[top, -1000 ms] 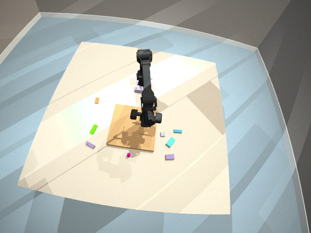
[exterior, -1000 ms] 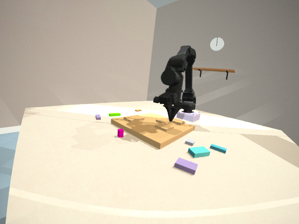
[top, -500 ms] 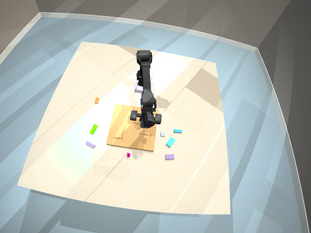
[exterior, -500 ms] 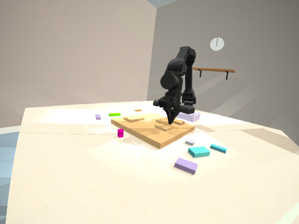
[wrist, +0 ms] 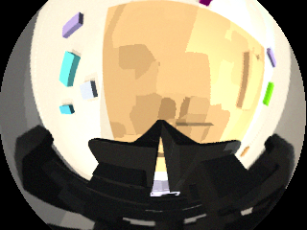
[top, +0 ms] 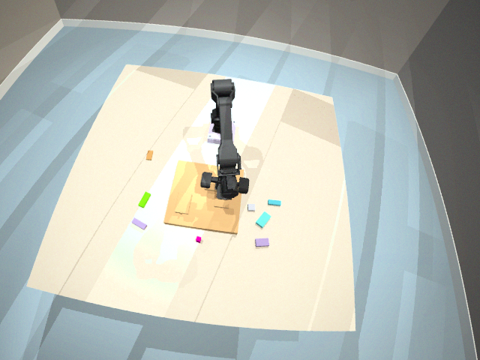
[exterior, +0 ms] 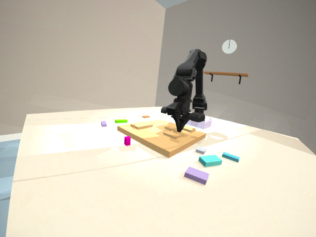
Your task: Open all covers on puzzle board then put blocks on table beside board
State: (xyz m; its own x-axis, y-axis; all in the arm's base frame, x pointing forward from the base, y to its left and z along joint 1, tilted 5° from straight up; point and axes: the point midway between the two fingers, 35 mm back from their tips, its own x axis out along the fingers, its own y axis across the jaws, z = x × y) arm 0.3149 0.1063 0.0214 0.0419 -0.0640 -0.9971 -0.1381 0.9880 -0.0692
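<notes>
Now: gripper tip 8 cm to the left of the tan puzzle board and 2 cm short of it. From my gripper tip the other things lie so: cyan block: 19 cm to the left, 7 cm ahead, 2 cm below; grey cube: 13 cm to the left, 2 cm below, 2 cm ahead; magenta block: 22 cm ahead, 4 cm to the right, 1 cm below.
</notes>
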